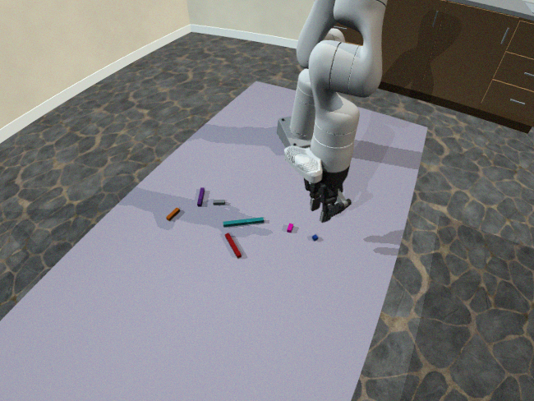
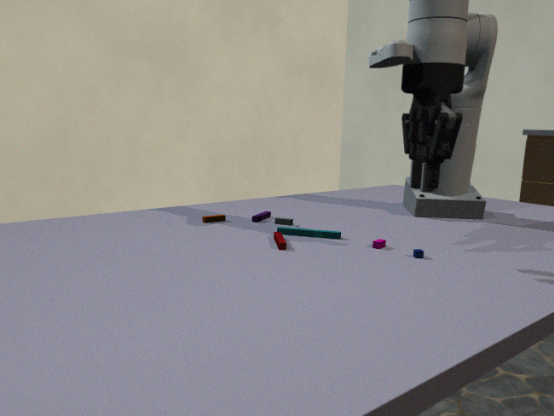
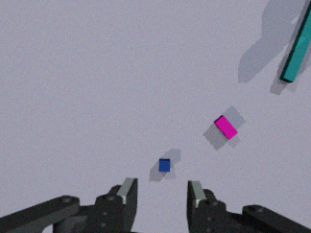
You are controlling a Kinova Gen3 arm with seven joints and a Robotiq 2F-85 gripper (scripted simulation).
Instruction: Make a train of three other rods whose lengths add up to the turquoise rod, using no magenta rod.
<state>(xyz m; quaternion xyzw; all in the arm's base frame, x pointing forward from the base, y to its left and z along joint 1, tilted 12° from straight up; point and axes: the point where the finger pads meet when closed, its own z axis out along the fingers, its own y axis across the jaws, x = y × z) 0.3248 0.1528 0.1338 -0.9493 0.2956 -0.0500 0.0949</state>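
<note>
The grey rod lies 1 cm ahead of my hand, 27 cm to the right of it and 10 cm below it. From my hand the other things lie so: blue rod (10 cm below); then turquoise rod (4 cm ahead, 18 cm to the right, 10 cm below); then magenta rod (7 cm to the right, 10 cm below).
</note>
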